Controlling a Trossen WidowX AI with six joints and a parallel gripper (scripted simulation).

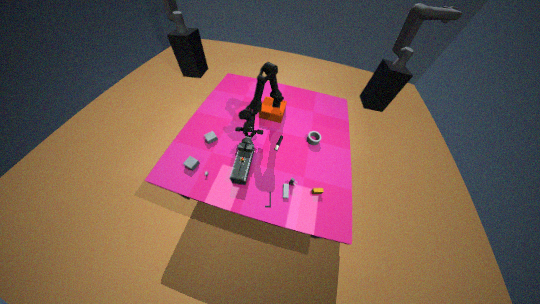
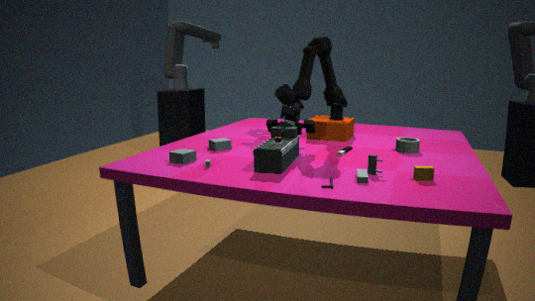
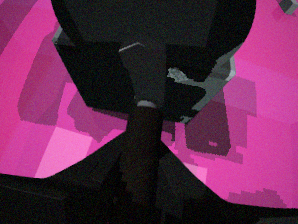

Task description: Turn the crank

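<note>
The dark crank handle is 3 cm above my gripper tip and 2 cm behind it. The rest, counted from my gripper tip: small cube: 27 cm ahead, 21 cm to the right, 2 cm below; then black-and-white stick: 21 cm to the left, 5 cm behind, 3 cm below; then red pointer: 16 cm ahead, 5 cm above.
</note>
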